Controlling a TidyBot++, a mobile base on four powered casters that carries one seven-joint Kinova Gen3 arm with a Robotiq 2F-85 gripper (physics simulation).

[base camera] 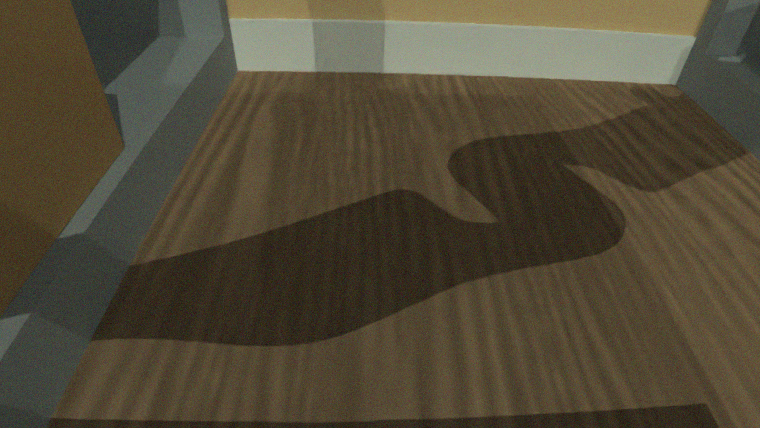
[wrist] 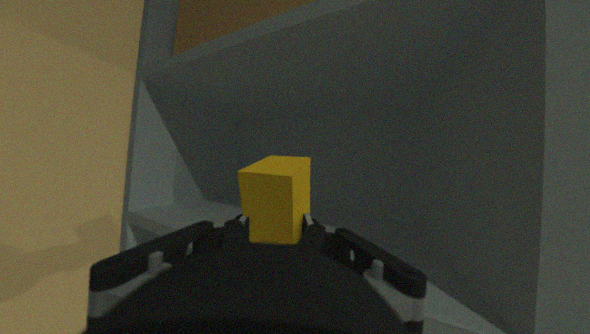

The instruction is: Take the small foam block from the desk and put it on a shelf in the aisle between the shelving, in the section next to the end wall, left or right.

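Frame: origin at the arm's base, x up, y ahead, z left, level; millimetres.
Where they show: gripper, fingertip midpoint: (wrist: 277, 220).
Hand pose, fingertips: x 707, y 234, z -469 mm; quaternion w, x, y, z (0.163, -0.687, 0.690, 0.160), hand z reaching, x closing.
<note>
After its pixels a point has its place.
The small foam block (wrist: 272, 207) {x 730, y 220, z -431 mm} is yellow and stands upright between my fingertips in the wrist view. My gripper (wrist: 277, 220) {x 707, y 234, z -469 mm} is shut on it, with a finger at each side. Behind the block is a grey shelf section (wrist: 565, 150) {x 798, y -31, z -563 mm} next to the yellow end wall (wrist: 65, 125) {x 834, y 876, z -465 mm}. The block is in front of the opening between a lower shelf board (wrist: 155, 222) {x 591, y 662, z -582 mm} and the board above (wrist: 240, 32) {x 1043, y 409, z -575 mm}. How far the block is from the lower board I cannot tell. The gripper and the block do not show in the base camera view.
A brown box (wrist: 225, 20) {x 1113, y 482, z -597 mm} sits on the upper board in the wrist view. In the base camera view, grey shelving (base camera: 175, 143) {x -360, y 582, z 236 mm} with a brown box (base camera: 47, 148) {x -255, y 411, z 260 mm} stands at the left, and more shelving (base camera: 717, 101) {x -370, y 741, z -584 mm} at the right. The end wall (base camera: 478, 10) {x -286, y 884, z -192 mm} has a white baseboard (base camera: 505, 50) {x -348, y 869, z -247 mm}. The arm's shadow crosses the wooden floor (base camera: 345, 132) {x -397, y 668, z 28 mm}.
</note>
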